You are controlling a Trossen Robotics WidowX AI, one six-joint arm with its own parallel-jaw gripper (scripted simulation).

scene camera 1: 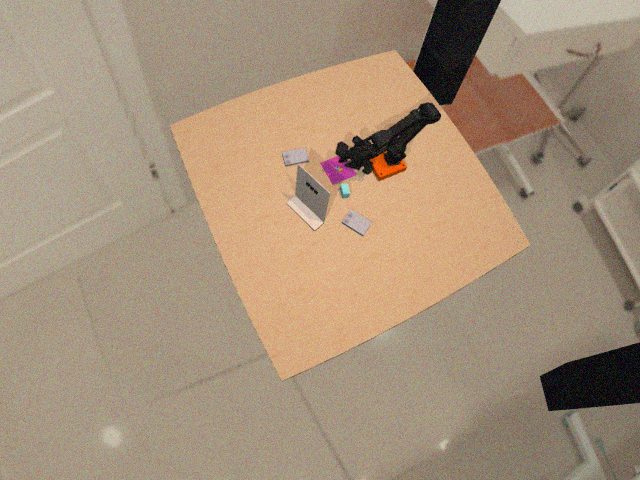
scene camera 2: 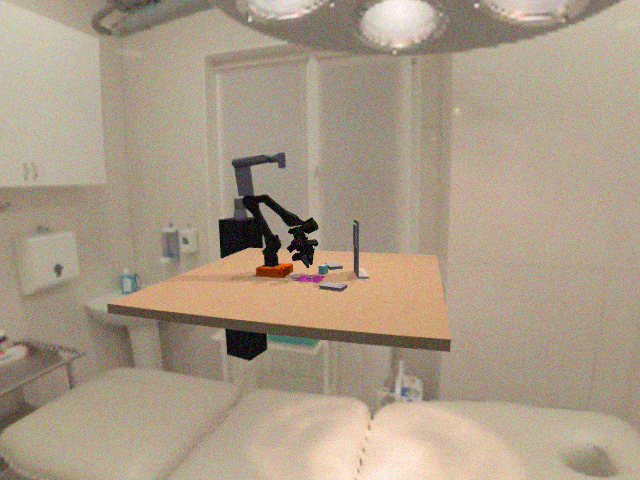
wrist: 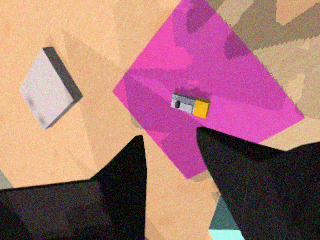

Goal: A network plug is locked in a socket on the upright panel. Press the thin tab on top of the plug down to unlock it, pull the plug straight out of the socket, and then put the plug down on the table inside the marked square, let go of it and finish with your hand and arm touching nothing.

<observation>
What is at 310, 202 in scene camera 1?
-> An upright grey panel.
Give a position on a magenta marked square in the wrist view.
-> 200, 56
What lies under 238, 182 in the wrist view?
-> The gripper.
</observation>
